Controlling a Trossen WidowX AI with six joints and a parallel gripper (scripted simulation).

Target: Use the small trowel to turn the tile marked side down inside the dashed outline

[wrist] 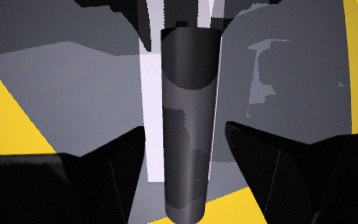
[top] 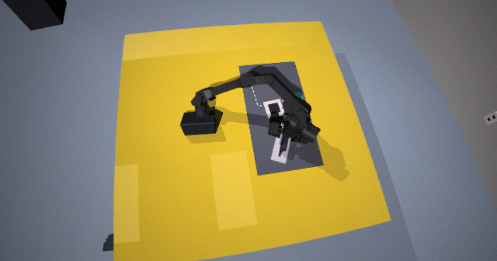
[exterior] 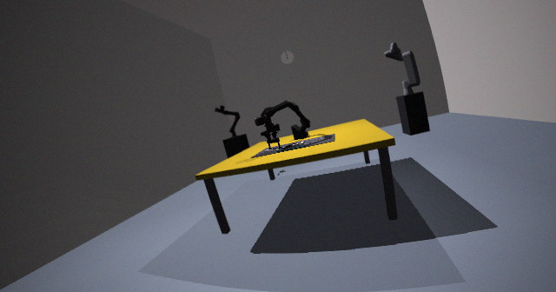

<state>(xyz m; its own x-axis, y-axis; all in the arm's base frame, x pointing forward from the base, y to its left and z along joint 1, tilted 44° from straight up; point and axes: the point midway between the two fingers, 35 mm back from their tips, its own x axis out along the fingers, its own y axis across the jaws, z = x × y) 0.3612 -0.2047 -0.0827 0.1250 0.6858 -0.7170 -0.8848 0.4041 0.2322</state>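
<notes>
My gripper tip is 3 cm short of the dark mat, 17 cm to the right of it and 8 cm above it. Round my gripper tip: tile (1 cm ahead, 20 cm to the left, 6 cm below); then teal trowel (17 cm ahead, 18 cm to the left, 6 cm below).
</notes>
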